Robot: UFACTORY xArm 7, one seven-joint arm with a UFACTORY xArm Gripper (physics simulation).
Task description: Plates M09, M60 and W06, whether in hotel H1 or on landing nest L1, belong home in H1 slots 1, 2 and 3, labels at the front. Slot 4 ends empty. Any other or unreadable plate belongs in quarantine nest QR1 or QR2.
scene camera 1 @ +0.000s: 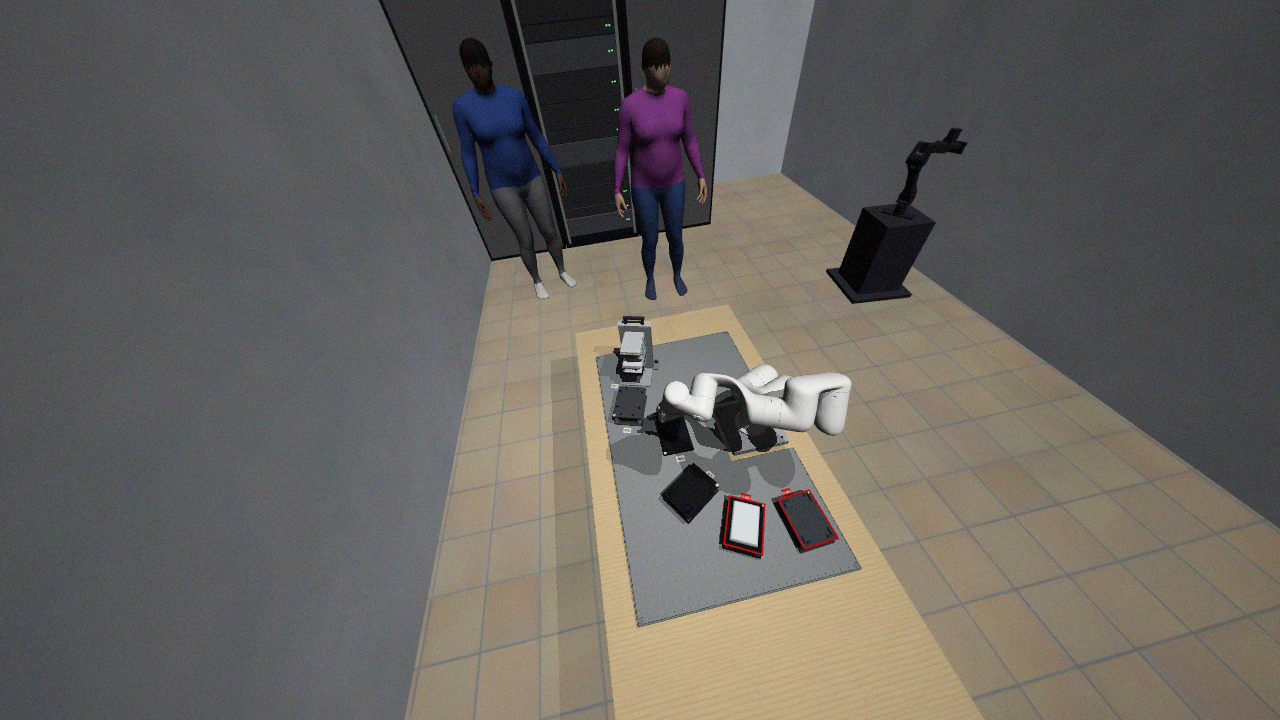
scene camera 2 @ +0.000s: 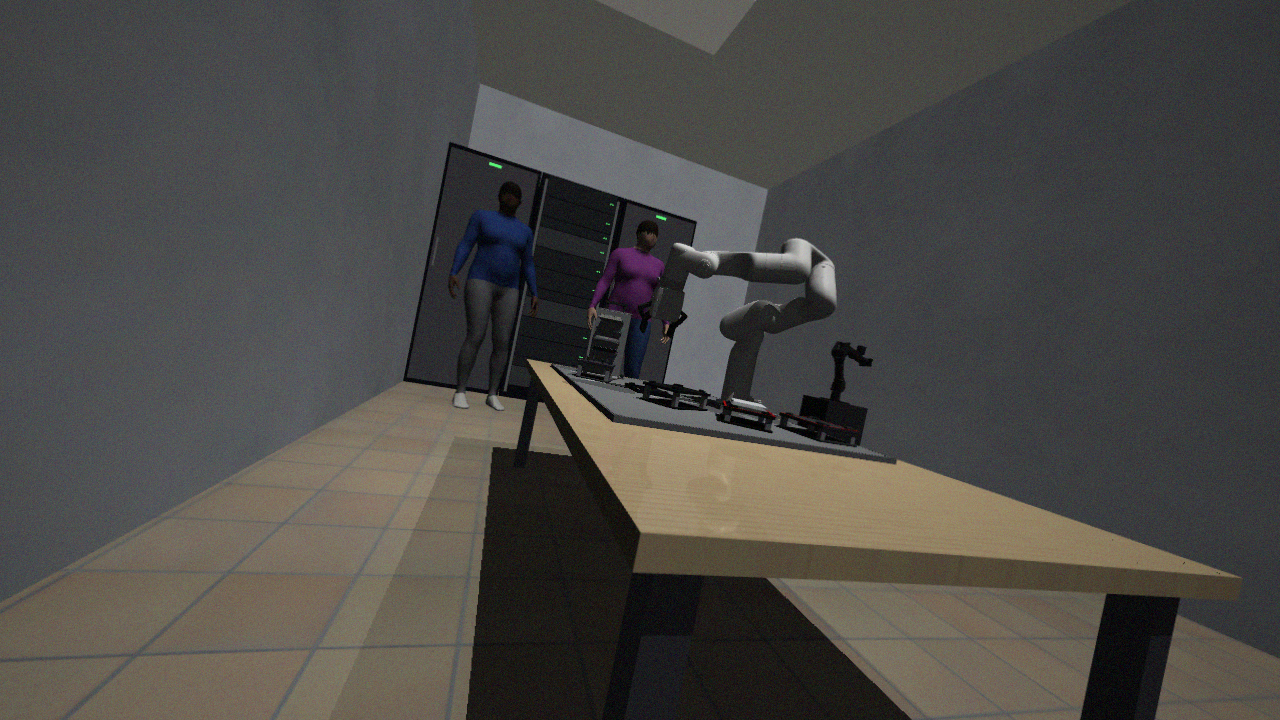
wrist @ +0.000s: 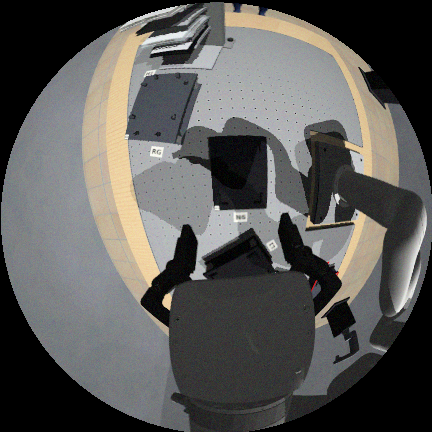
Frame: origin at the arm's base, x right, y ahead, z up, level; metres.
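Where they show: gripper, fingertip midpoint: (scene camera 2: 655,334) (wrist: 236,227); arm's base, origin of the base link: (wrist: 344,185).
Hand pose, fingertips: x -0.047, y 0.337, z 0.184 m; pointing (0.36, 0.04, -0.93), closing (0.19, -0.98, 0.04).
Note:
Things, the pixels of their centre, and the offset from my fingertips. "spot": a spot on its surface instead.
- Hotel H1, body centre: (scene camera 2: 608,338) (scene camera 1: 635,349) dy +0.100, dx +0.399, dz -0.037 m
- upper white plate, body centre: (scene camera 1: 632,342) dy +0.108, dx +0.360, dz +0.043 m
- lower white plate, surface spot: (wrist: 172,38) spot: dy +0.099, dx +0.294, dz -0.036 m
- dark nest, body centre: (wrist: 239,269) (scene camera 2: 676,395) (scene camera 1: 691,491) dy -0.043, dx -0.217, dz -0.165 m
- red-rimmed nest, body centre: (scene camera 2: 816,427) (scene camera 1: 805,519) (wrist: 319,286) dy -0.399, dx -0.349, dz -0.170 m
Hotel H1 (scene camera 1: 646,333) (scene camera 2: 623,335) (wrist: 217,25) stands at the table's far left. It holds stacked plates, with an upper white plate (scene camera 1: 631,343) and a lower white plate (wrist: 172,38) among them; their labels are unreadable. The dark nest (scene camera 1: 689,492) (wrist: 239,255), beside a tag that looks like L1, shows no white plate. A white plate (scene camera 1: 745,523) (scene camera 2: 747,405) sits in one red-rimmed quarantine nest. The other red-rimmed nest (scene camera 1: 805,519) (scene camera 2: 819,425) shows a dark, bare top. Which is QR1 or QR2 is unreadable. My gripper (scene camera 2: 657,333) (wrist: 236,227) is open and empty, above the table between N6 and the dark nest.
A dark grey stand (scene camera 1: 629,404) (wrist: 162,107) tagged RG is in front of the hotel. A black stand (wrist: 239,172) tagged N6 lies between it and the arm's base. Two people stand behind the table. A black arm on a pedestal (scene camera 1: 881,255) stands at the right.

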